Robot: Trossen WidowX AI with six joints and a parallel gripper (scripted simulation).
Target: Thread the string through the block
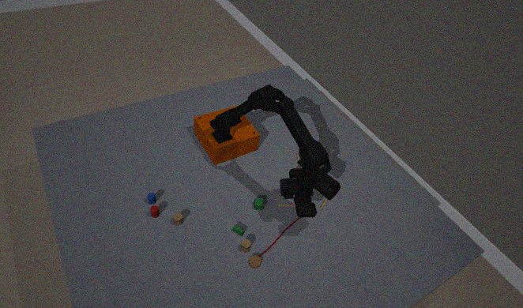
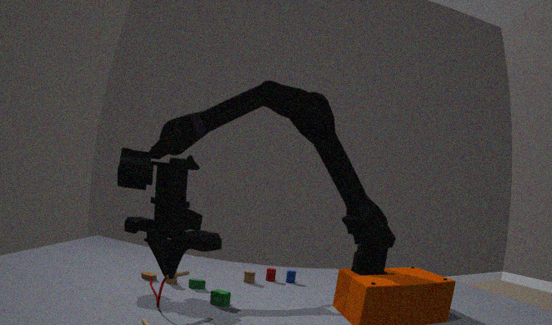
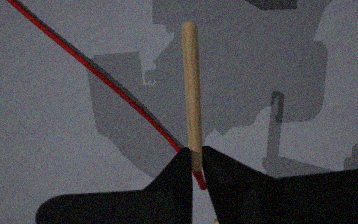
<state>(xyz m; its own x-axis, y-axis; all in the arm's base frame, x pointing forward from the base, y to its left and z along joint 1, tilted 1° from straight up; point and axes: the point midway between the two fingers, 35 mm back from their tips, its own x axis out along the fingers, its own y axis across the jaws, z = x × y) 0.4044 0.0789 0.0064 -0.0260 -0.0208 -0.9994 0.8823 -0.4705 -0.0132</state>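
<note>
Right now the loose stick is 15 cm to the left of my gripper tip, 6 cm below it and 1 cm ahead of it. Also, from my gripper tip: round wooden button: 22 cm to the right, 8 cm ahead, 6 cm below; thin wooden stick: 1 cm to the right, 1 cm behind; small green piece: 23 cm to the left, 11 cm behind, 5 cm below.
</note>
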